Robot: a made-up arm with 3 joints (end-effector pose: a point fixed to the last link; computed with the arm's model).
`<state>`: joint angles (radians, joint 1 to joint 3).
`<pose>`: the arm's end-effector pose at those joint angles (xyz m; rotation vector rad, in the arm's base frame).
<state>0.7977 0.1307 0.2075</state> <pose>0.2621 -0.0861 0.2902 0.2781 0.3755 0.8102</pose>
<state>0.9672 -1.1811 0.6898</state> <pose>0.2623 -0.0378 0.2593 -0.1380 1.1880 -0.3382</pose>
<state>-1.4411 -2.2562 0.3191</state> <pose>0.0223 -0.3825 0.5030 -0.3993 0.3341 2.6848</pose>
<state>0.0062 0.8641 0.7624</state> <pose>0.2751 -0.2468 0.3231 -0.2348 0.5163 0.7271</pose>
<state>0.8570 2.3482 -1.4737</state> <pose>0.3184 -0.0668 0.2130 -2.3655 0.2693 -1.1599</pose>
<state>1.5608 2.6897 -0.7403</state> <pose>0.1840 0.0883 0.2618 -1.5890 0.1219 -1.1354</pose>
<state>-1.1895 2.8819 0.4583</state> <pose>0.0631 -0.3866 0.4698 -0.6621 0.1870 1.7069</pose>
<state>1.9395 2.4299 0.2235</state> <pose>0.0919 0.0777 0.3064 -1.2141 0.6038 -1.7970</pose>
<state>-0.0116 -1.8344 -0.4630</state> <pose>0.3063 -0.2345 0.3411 -0.6918 -0.0753 -1.5791</pose>
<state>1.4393 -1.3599 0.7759</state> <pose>0.1802 0.0466 0.2664 -0.2832 1.3974 -0.0513</pose>
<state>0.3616 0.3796 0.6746</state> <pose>0.2897 -0.1702 0.2951 -0.0661 0.6280 0.6193</pose>
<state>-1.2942 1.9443 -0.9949</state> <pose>0.0061 -0.4173 0.4893 0.1272 -0.9661 1.1792</pose>
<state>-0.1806 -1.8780 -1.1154</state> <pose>0.2975 -0.2434 0.3461 -1.1976 -0.5647 -1.3712</pose>
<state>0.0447 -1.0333 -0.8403</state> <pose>0.2627 -0.2047 0.3423 -0.4412 -0.6084 -0.6843</pose>
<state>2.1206 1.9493 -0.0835</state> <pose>0.0598 0.0850 0.3190 -1.5853 0.2195 -1.7777</pose>
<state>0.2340 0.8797 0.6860</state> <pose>0.2823 -0.2012 0.3060 -0.1232 0.4545 0.9767</pose>
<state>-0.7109 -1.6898 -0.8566</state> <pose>0.2259 -0.3348 0.4151 -1.1704 -0.5547 -1.8601</pose>
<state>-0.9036 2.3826 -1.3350</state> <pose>0.1395 -0.4561 0.4377 1.0997 -1.0149 1.7051</pose>
